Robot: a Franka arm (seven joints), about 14 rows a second.
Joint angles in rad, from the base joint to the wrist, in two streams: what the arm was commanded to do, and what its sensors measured. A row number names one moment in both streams.
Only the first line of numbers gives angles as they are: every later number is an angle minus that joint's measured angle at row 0.
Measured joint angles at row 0:
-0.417, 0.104, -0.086, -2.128, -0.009, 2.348, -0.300
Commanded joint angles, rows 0 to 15:
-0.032, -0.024, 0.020, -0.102, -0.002, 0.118, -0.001
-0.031, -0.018, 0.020, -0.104, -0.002, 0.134, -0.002
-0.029, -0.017, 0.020, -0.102, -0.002, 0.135, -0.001
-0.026, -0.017, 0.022, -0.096, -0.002, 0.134, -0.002
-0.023, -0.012, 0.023, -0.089, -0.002, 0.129, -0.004
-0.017, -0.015, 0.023, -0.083, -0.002, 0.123, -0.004
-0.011, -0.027, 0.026, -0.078, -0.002, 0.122, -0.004
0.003, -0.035, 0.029, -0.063, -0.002, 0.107, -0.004
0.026, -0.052, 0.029, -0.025, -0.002, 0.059, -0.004
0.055, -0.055, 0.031, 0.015, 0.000, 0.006, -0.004
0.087, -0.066, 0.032, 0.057, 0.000, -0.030, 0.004
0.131, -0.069, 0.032, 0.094, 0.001, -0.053, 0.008
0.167, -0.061, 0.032, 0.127, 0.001, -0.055, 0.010
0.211, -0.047, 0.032, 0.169, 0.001, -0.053, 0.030
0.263, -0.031, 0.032, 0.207, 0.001, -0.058, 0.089
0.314, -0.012, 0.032, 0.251, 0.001, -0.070, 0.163
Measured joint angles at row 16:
0.234, -0.058, 0.041, 0.164, 0.001, -0.032, 0.070
